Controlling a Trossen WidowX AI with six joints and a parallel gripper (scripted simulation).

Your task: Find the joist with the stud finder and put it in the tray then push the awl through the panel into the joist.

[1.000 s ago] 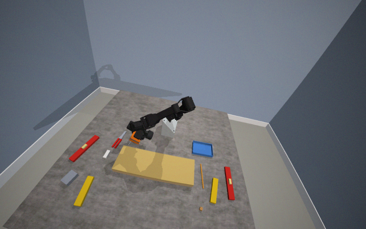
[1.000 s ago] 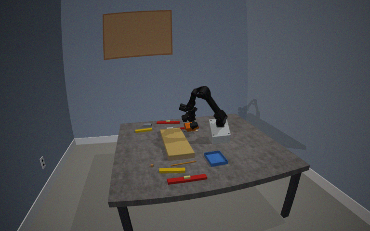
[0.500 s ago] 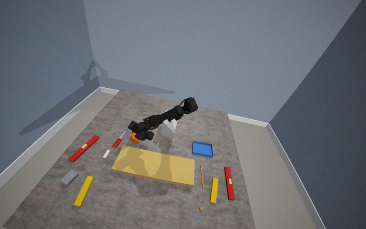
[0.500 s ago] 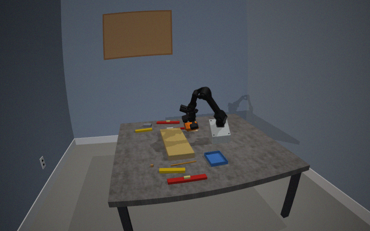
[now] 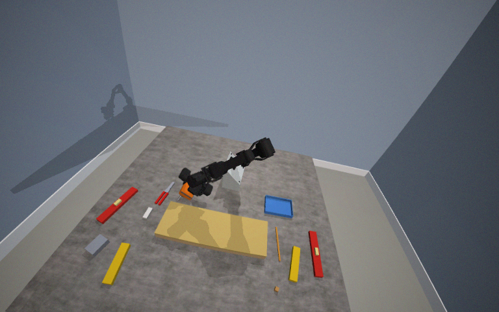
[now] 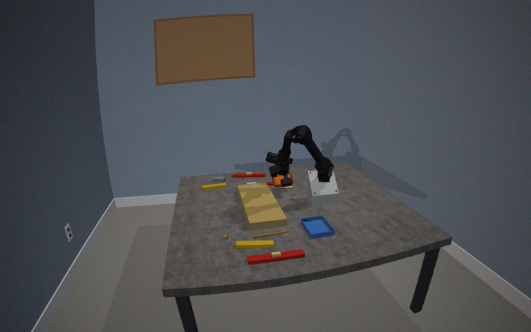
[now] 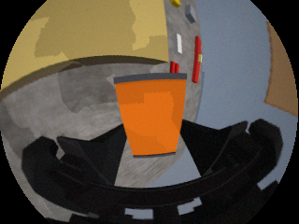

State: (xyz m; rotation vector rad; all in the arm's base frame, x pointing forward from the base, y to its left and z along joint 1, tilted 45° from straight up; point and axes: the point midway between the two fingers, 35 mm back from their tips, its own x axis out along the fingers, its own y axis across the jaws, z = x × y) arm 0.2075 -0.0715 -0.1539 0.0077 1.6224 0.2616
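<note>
Now: gripper tip 20 mm short of the orange stud finder, 10 mm to the left of it and 20 mm above it. From my gripper tip the other things lie so: wooden-handled tool: 10 mm ahead, 40 mm to the right, 60 mm below; then grey block: 410 mm ahead, 240 mm to the right, 50 mm below; then white piece: 190 mm ahead, 140 mm to the right, 60 mm below.
</note>
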